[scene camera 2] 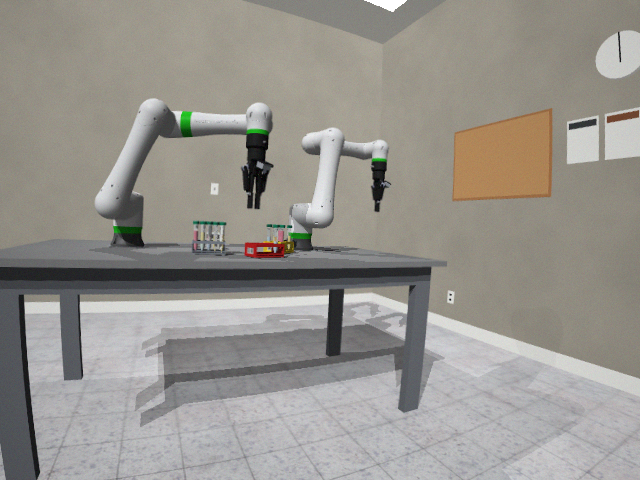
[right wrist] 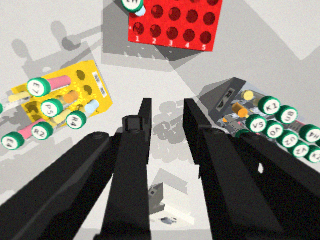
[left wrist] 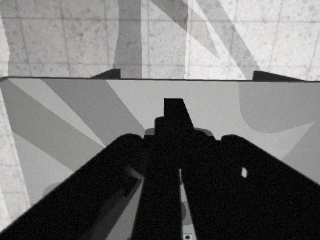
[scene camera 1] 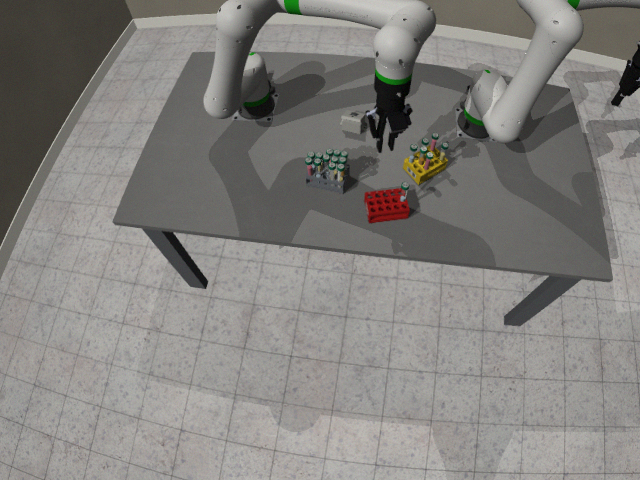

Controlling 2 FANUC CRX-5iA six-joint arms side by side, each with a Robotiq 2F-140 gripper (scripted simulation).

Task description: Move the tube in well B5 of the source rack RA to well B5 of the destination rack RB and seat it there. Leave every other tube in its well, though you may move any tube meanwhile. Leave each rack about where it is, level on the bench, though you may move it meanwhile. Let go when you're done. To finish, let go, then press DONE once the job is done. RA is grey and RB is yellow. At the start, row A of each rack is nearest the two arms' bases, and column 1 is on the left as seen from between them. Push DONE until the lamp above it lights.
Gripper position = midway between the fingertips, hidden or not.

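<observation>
There is a red rack (scene camera 1: pixel 386 211) that I can see, though in the left wrist view the red rack is out of frame. I see a grey rack RA (right wrist: pixel 232 95) as well; in the left wrist view the grey rack RA is out of frame. A yellow rack RB is visible to me in scene camera 1 (scene camera 1: pixel 438 166) and in the right wrist view (right wrist: pixel 85 79). My left gripper is visible (left wrist: pixel 172 113). As for my right gripper, I see it in scene camera 1 (scene camera 1: pixel 384 148), in scene camera 2 (scene camera 2: pixel 253 208) and in the right wrist view (right wrist: pixel 167 112).
</observation>
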